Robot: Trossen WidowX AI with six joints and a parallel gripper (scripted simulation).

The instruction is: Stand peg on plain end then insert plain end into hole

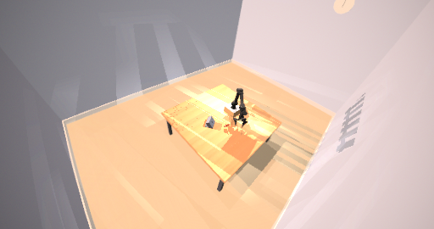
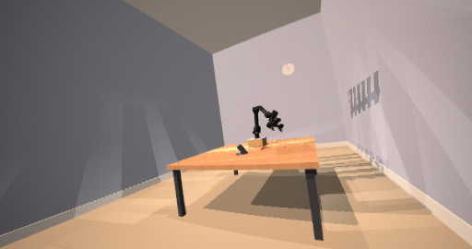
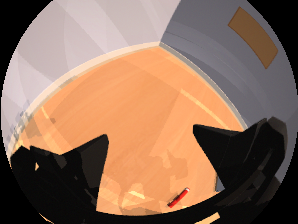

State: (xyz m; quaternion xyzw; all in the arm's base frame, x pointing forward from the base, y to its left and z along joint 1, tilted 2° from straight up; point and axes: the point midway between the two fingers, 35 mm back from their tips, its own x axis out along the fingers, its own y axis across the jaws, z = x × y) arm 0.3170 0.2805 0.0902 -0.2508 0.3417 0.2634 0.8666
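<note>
My gripper tip is 3 cm past the red peg, 20 cm to the left of it and 16 cm above it. The rest, counted from my gripper tip: grey sloped panel (9 cm ahead, 38 cm to the right, 13 cm below).
</note>
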